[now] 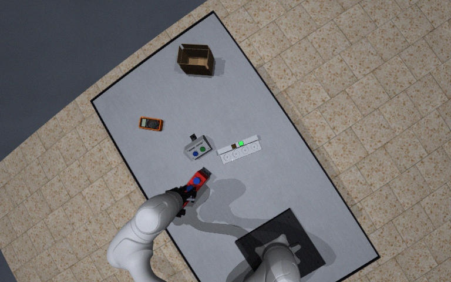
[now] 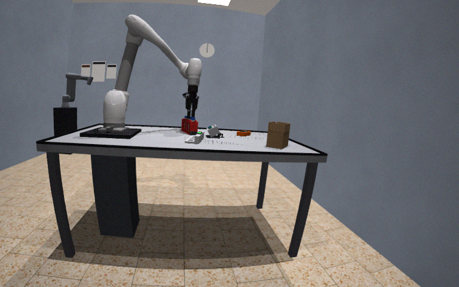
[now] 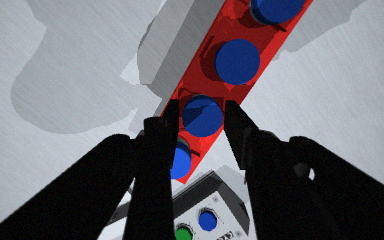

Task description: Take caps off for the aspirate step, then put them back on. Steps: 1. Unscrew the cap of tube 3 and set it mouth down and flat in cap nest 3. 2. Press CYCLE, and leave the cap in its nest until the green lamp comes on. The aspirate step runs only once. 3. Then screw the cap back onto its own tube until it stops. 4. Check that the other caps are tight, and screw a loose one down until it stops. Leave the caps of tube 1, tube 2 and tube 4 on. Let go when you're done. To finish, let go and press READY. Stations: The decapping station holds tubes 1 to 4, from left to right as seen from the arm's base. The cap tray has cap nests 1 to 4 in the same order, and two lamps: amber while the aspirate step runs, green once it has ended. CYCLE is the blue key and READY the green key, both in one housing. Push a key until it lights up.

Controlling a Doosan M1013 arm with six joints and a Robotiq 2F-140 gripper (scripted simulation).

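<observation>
My gripper is now 3 cm above the blue cap. Round my hand: key housing 16 cm ahead, 12 cm to the right, 9 cm below; green ready key 14 cm to the right, 14 cm ahead, 8 cm below; blue cycle key 14 cm ahead, 10 cm to the right, 8 cm below.
</observation>
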